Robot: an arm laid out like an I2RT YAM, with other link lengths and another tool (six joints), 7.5 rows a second.
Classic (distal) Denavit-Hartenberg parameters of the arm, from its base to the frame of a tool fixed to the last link. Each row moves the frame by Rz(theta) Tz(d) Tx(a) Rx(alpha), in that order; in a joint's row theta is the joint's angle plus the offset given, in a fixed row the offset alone. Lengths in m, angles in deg.
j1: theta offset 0; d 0.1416; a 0.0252; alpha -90
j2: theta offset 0; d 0; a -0.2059; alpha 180
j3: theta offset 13.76; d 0; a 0.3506; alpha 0
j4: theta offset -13.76; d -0.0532; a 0.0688; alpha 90
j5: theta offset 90; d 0.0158; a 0; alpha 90
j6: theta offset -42; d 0.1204; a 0.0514; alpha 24.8
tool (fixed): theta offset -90; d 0.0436; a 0; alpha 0
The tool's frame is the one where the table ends.
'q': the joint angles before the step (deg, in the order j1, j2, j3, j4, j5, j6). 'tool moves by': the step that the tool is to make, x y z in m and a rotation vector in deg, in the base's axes. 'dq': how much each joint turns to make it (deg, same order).
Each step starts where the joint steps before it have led.
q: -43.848, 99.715, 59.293, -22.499, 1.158, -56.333
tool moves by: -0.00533, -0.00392, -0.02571, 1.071, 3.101, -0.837
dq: -0.274, 4.663, 1.873, -0.183, 1.490, -0.089
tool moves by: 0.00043, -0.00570, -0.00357, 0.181, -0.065, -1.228
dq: -0.262, 1.488, 1.103, 0.259, 0.234, 0.954
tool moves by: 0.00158, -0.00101, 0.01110, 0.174, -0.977, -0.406
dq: -0.089, -1.415, 0.133, -1.001, -0.607, 0.622
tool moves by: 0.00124, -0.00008, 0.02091, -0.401, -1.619, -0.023
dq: -0.142, -3.298, -0.584, -1.287, -0.820, 0.255
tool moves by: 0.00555, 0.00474, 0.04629, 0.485, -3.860, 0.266
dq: 0.049, -6.204, 0.210, -4.007, -2.817, 1.201
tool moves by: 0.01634, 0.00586, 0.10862, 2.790, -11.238, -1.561
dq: 0.080, -8.553, 5.916, -7.805, -7.541, 6.600
